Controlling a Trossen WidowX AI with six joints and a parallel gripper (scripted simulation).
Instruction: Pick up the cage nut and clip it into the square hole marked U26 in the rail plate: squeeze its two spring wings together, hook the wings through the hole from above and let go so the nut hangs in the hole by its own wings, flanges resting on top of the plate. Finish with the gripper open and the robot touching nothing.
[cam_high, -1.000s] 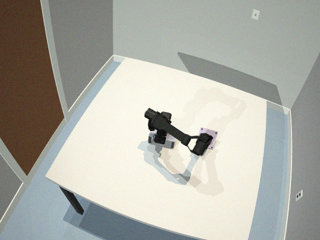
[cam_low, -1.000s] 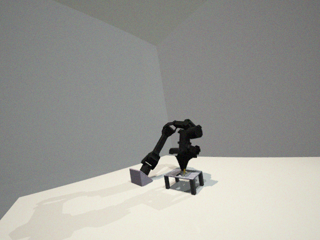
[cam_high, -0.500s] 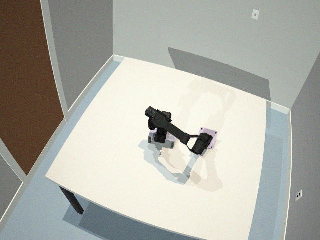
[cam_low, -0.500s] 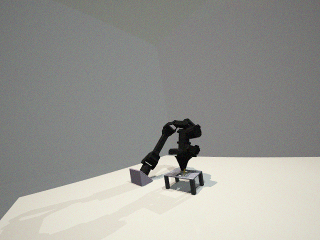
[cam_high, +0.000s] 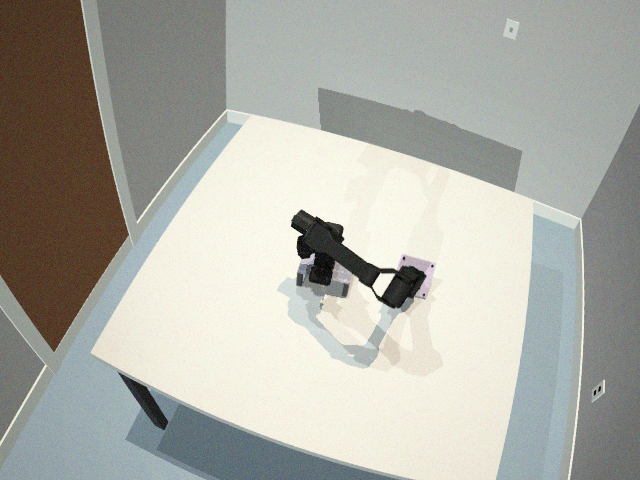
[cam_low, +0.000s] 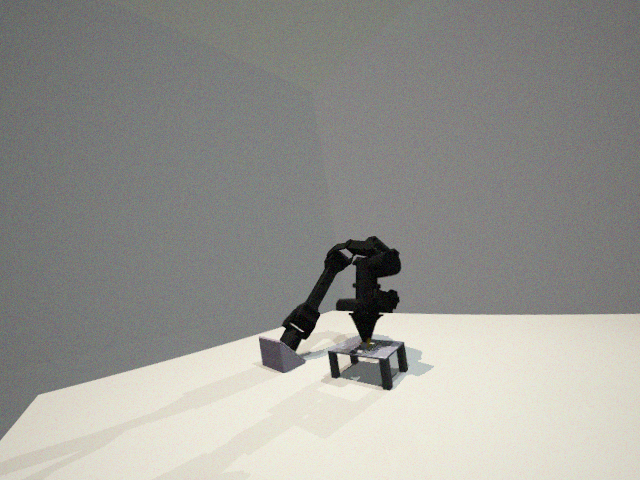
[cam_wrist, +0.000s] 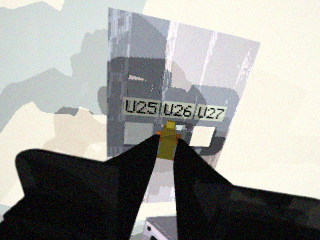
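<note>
My gripper tip is 1 cm above the yellow cage nut.
</note>
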